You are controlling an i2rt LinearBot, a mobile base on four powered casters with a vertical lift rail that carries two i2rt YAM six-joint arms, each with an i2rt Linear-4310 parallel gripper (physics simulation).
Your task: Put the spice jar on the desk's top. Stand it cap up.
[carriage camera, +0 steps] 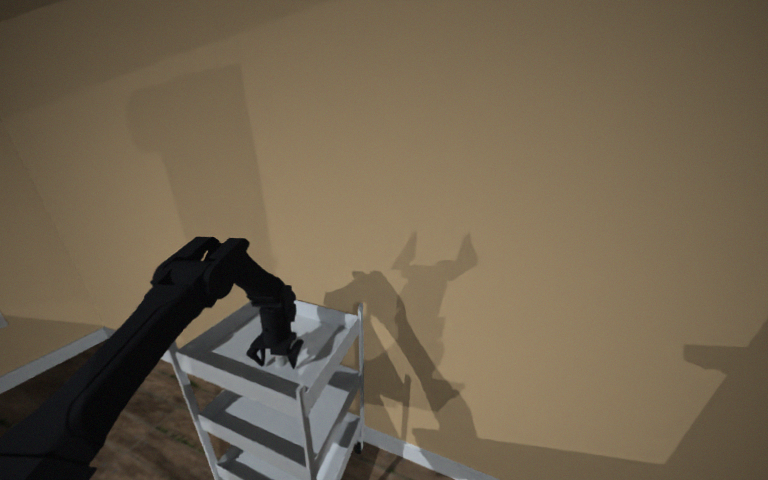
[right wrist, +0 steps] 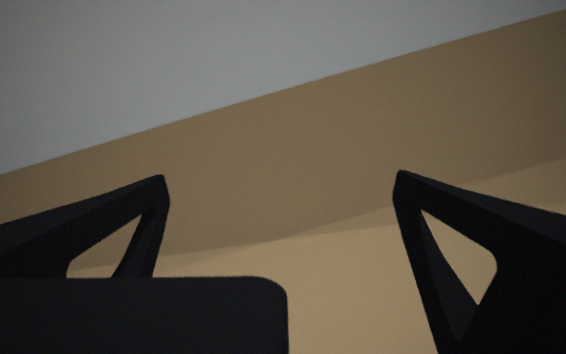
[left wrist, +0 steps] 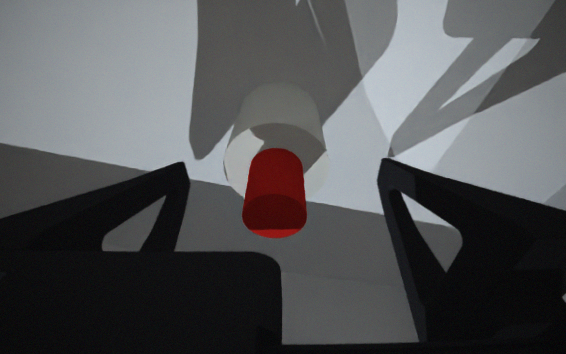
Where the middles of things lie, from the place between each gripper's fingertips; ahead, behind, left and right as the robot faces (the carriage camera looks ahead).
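My right gripper is 63 cm higher than the spice jar (left wrist: 276, 158), and it's 67 cm to the right of the jar and 44 cm short of it.
As for my left hand, that one's 20 mm below the spice jar and 20 mm short of it.
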